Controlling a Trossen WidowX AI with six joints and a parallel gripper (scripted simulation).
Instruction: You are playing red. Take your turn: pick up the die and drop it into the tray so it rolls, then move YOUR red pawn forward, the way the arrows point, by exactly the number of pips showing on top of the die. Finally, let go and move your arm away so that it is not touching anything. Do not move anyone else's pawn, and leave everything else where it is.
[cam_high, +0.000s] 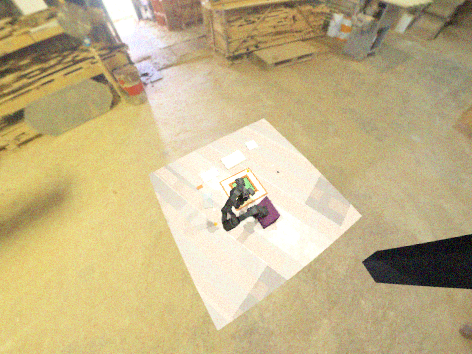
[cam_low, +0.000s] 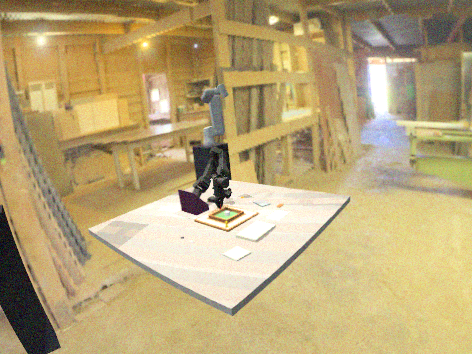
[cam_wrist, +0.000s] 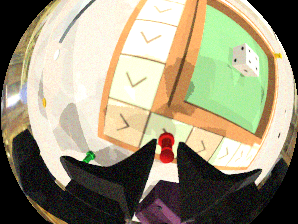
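Right now my gripper tip is 10 mm below the red pawn. Round my gripper tip: green pawn 90 mm behind, 90 mm to the left, 10 mm below; white die 120 mm ahead, 40 mm to the right; green tray 120 mm ahead, 60 mm to the right, 20 mm below.
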